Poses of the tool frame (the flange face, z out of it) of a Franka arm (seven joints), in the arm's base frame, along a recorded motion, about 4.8 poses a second.
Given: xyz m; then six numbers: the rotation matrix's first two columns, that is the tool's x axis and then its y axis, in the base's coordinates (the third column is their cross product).
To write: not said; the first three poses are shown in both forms.
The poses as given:
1: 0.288, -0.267, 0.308, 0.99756, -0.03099, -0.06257, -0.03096, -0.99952, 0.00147
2: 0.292, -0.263, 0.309, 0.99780, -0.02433, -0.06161, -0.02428, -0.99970, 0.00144
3: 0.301, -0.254, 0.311, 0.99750, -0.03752, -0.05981, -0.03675, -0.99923, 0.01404
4: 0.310, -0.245, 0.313, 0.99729, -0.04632, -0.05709, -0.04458, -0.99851, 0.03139
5: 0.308, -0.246, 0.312, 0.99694, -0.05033, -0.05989, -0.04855, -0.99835, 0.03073
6: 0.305, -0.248, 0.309, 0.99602, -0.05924, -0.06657, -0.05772, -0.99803, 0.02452
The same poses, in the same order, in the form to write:
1: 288, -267, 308, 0.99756, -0.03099, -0.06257, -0.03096, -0.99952, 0.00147
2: 292, -263, 309, 0.99780, -0.02433, -0.06161, -0.02428, -0.99970, 0.00144
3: 301, -254, 311, 0.99750, -0.03752, -0.05981, -0.03675, -0.99923, 0.01404
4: 310, -245, 313, 0.99729, -0.04632, -0.05709, -0.04458, -0.99851, 0.03139
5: 308, -246, 312, 0.99694, -0.05033, -0.05989, -0.04855, -0.99835, 0.03073
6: 305, -248, 309, 0.99602, -0.05924, -0.06657, -0.05772, -0.99803, 0.02452
